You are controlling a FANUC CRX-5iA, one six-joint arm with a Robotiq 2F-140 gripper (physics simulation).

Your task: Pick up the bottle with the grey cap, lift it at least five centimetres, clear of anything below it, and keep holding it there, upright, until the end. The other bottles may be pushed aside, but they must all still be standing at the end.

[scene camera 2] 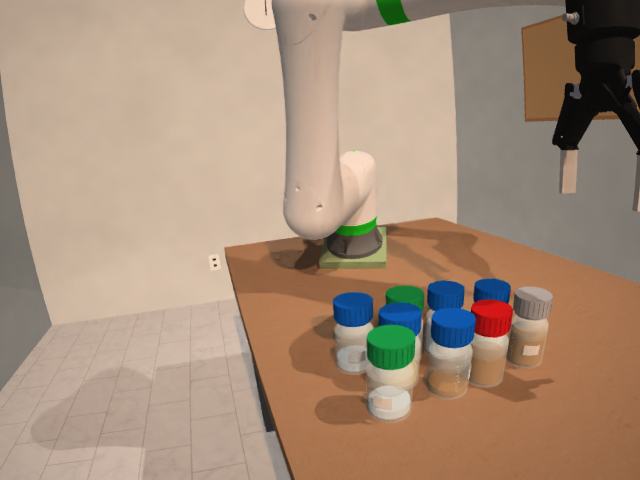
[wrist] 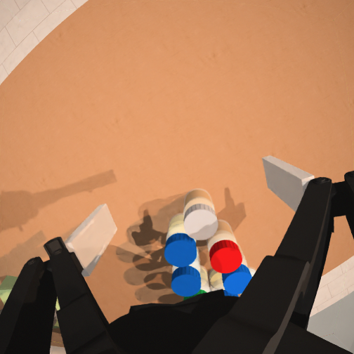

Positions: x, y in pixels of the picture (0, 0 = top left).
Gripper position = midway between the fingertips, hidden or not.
my gripper: scene camera 2 600, 200; wrist 185, 195
red-capped bottle: scene camera 2; wrist
blue-capped bottle: scene camera 2; wrist
same spot on red-capped bottle: (wrist: 224, 255) = (scene camera 2: 499, 306)
same spot on blue-capped bottle: (wrist: 180, 250) = (scene camera 2: 497, 285)
